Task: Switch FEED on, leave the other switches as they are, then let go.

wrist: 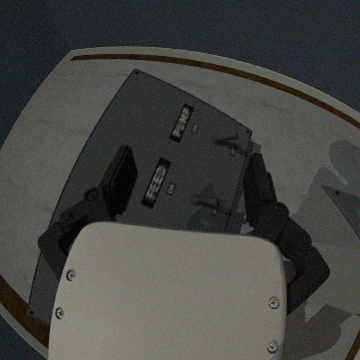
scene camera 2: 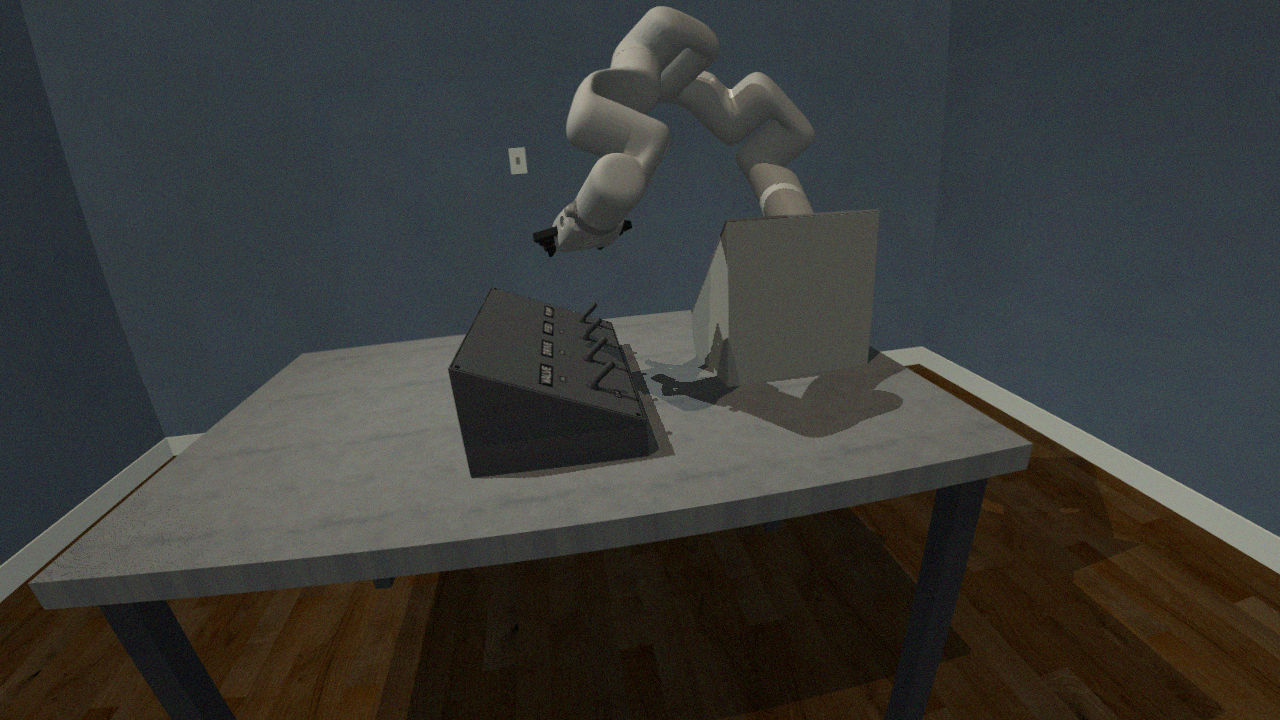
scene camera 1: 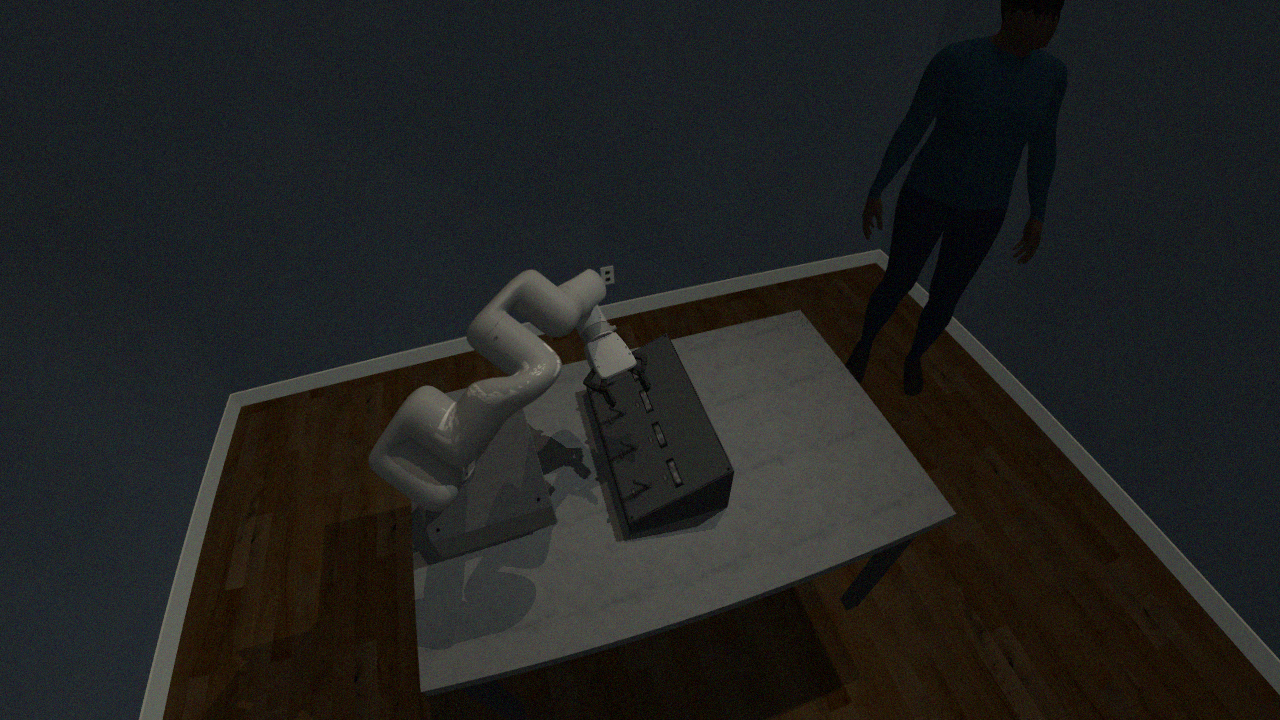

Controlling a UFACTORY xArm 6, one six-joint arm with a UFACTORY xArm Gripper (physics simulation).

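Where they show: gripper, fingertip midpoint: (wrist: 189,162) (scene camera 2: 573,245) (scene camera 1: 631,397); arm's base, origin of the base link: (scene camera 2: 804,252).
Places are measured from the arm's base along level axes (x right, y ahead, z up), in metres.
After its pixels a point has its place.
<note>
The dark sloped switch panel (scene camera 1: 687,398) @(x 0.004, y 0.608, z -0.061 m) (scene camera 2: 537,447) @(x -0.252, y 0.560, z -0.182 m) (wrist: 112,115) @(x 0.138, y 0.603, z -0.058 m) stands on the table with several small levers. In the wrist view, the FEED label (wrist: 156,183) @(x 0.052, y 0.505, z -0.102 m) has an ON mark (wrist: 171,188) @(x 0.052, y 0.481, z -0.112 m) beside it, towards the FEED lever (wrist: 207,202) @(x 0.041, y 0.421, z -0.101 m), which lies partly in shadow. The PUMP label (wrist: 181,122) @(x 0.171, y 0.494, z -0.102 m) and PUMP lever (wrist: 227,139) @(x 0.159, y 0.408, z -0.108 m) are further up. In scene camera 2 all levers lean alike, towards the robot's base. The other labels are unreadable or hidden. My gripper (scene camera 1: 628,392) @(x 0.035, y 0.445, z 0.051 m) (scene camera 2: 583,243) @(x 0.035, y 0.445, z 0.051 m) (wrist: 189,162) @(x 0.035, y 0.445, z 0.051 m) is open and empty above the panel, touching no lever.
The robot's grey base block (scene camera 1: 501,501) @(x 0.095, y 0.084, z -0.096 m) (scene camera 2: 796,304) @(x -0.087, y 0.067, z -0.077 m) stands on the lever side of the panel, across a gap. The pale table (scene camera 1: 787,465) @(x 0.212, y 0.817, z -0.220 m) (scene camera 2: 313,501) @(x -0.234, y 0.885, z -0.220 m) carries both. A person (scene camera 1: 984,134) stands on the floor beyond the table's end in scene camera 1.
</note>
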